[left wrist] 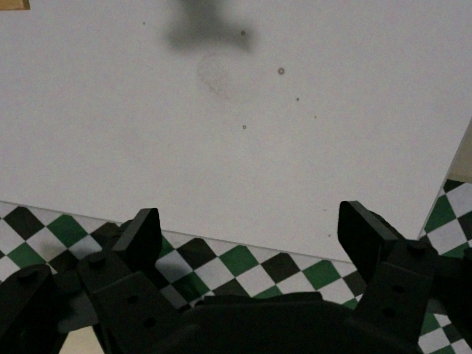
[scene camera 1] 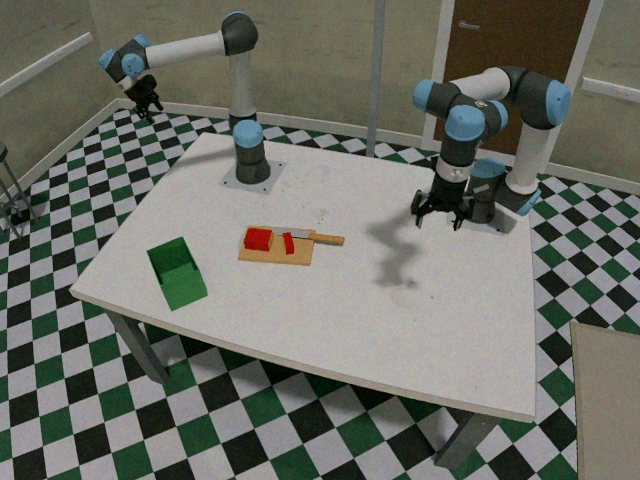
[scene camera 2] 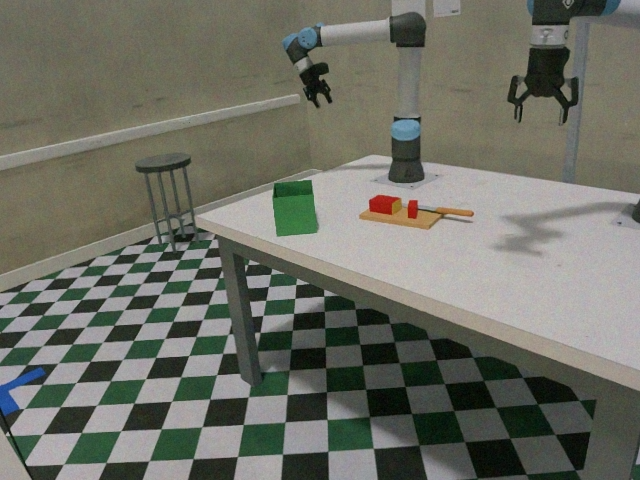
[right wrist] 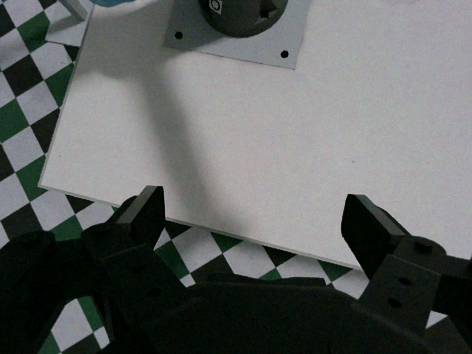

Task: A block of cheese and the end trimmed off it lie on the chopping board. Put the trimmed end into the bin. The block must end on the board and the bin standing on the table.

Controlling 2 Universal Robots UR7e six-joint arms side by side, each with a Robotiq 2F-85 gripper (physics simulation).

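Seen in the pictures: left gripper, fingertip midpoint: (left wrist: 249, 222) (scene camera 1: 436, 227) (scene camera 2: 539, 123); right gripper, fingertip midpoint: (scene camera 1: 158, 116) (scene camera 2: 325, 105) (right wrist: 253, 207); left arm's base at its link origin: (scene camera 1: 475, 210); right arm's base at its link origin: (scene camera 1: 253, 173) (scene camera 2: 406, 178).
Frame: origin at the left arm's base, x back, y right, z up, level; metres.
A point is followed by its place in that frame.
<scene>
The red cheese block (scene camera 1: 257, 239) {y 0.738, x -0.428, z 0.056 m} (scene camera 2: 383, 204) {y 0.726, x -0.440, z 0.049 m} sits on the left part of the chopping board (scene camera 1: 273, 256) {y 0.674, x -0.453, z 0.016 m} (scene camera 2: 398, 221) {y 0.648, x -0.465, z 0.013 m}. The trimmed end (scene camera 1: 288, 243) {y 0.630, x -0.417, z 0.056 m} (scene camera 2: 413, 209) {y 0.618, x -0.424, z 0.047 m}, a thin red slice, stands apart from it on the board, to its right. The green bin (scene camera 1: 186, 292) {y 0.869, x -0.705, z 0.058 m} (scene camera 2: 295, 215) {y 0.870, x -0.706, z 0.067 m} stands on the table at the left of the scene views, its opening upward. My left gripper (scene camera 1: 438, 225) {y 0.178, x -0.559, z 0.379 m} (scene camera 2: 540, 119) {y 0.178, x -0.559, z 0.379 m} (left wrist: 249, 222) {y 0.178, x -0.559, z 0.379 m} is open and empty, high above the table, right of the board. My right gripper (scene camera 1: 150, 113) {y 1.271, x -0.117, z 0.300 m} (scene camera 2: 324, 103) {y 1.271, x -0.117, z 0.300 m} (right wrist: 253, 207) {y 1.271, x -0.117, z 0.300 m} is open and empty, high up and far from the board.
A knife lies along the board's back edge, its blade (scene camera 1: 291, 232) {y 0.650, x -0.332, z 0.022 m} behind the slice and its wooden handle (scene camera 1: 329, 238) {y 0.509, x -0.339, z 0.036 m} (scene camera 2: 456, 211) {y 0.510, x -0.341, z 0.035 m} sticking out to the right. The bin is near the table's (scene camera 1: 320, 320) {y 0.452, x -0.648, z 0.000 m} (scene camera 2: 516, 289) {y 0.164, x -0.653, z 0.000 m} left front corner. A stool (scene camera 2: 163, 162) stands on the floor beyond the table.
</scene>
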